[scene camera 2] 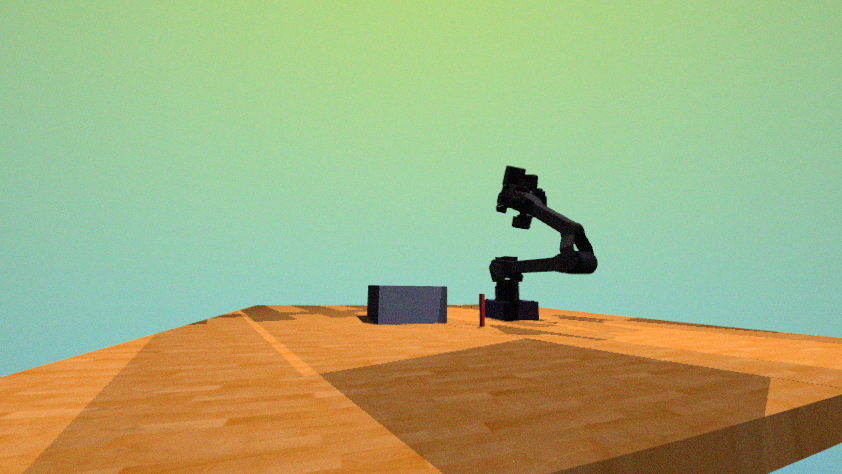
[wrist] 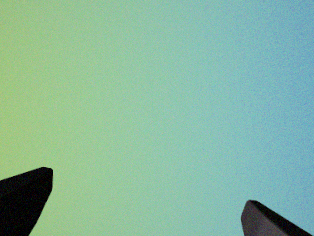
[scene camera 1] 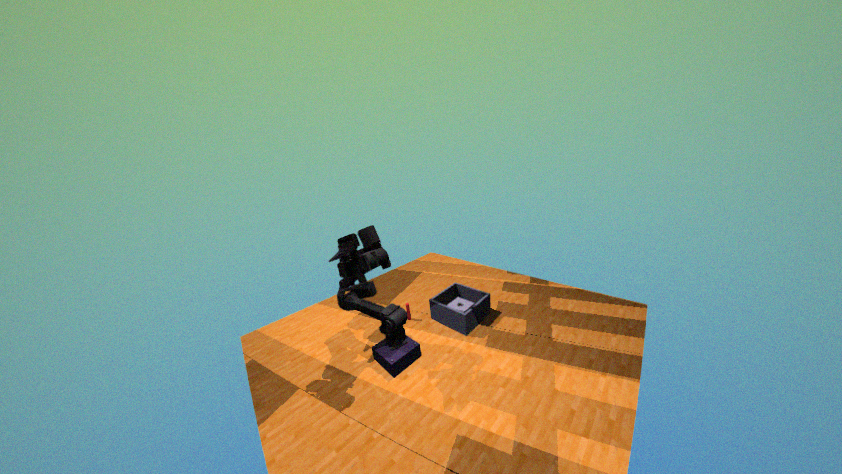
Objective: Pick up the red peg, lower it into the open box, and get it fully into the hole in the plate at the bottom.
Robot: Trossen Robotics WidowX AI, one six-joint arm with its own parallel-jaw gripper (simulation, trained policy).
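Observation:
There is my gripper (scene camera 1: 335, 276), and the wrist view gives me the same gripper (wrist: 150, 195).

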